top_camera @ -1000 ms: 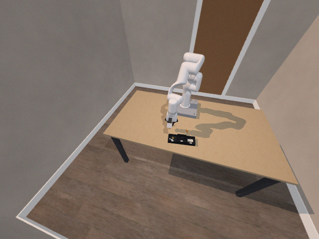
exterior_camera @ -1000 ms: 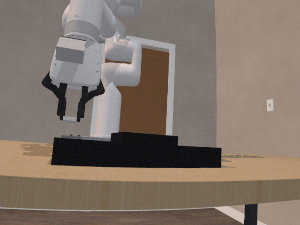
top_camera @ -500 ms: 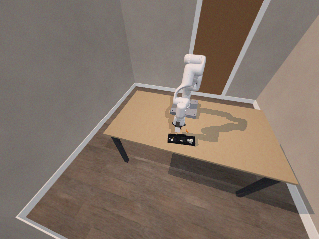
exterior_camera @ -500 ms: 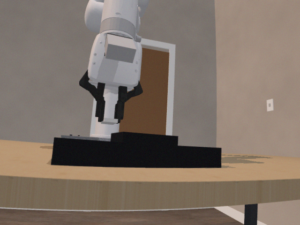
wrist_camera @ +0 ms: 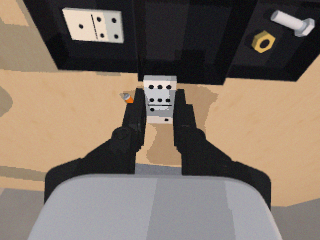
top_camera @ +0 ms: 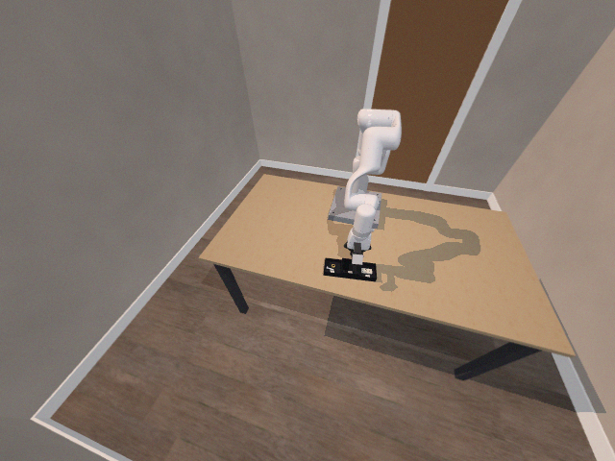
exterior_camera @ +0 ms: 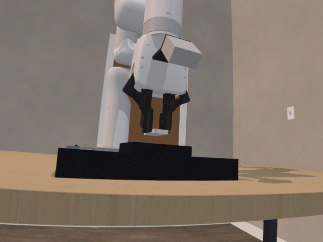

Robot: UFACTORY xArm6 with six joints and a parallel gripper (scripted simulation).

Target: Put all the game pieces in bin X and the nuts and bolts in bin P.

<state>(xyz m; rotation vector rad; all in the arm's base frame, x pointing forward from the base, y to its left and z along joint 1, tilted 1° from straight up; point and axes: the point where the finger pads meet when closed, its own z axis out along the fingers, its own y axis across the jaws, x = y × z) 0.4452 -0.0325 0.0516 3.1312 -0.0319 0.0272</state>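
Right now my hand is 5 cm short of the black bin, 2 cm to the left of it and 7 cm above it. Round my hand: orange battery 7 cm behind, 4 cm to the left, 8 cm below; then white domino 2 cm below; then yellow nut 3 cm ahead, 10 cm to the right, 8 cm below.
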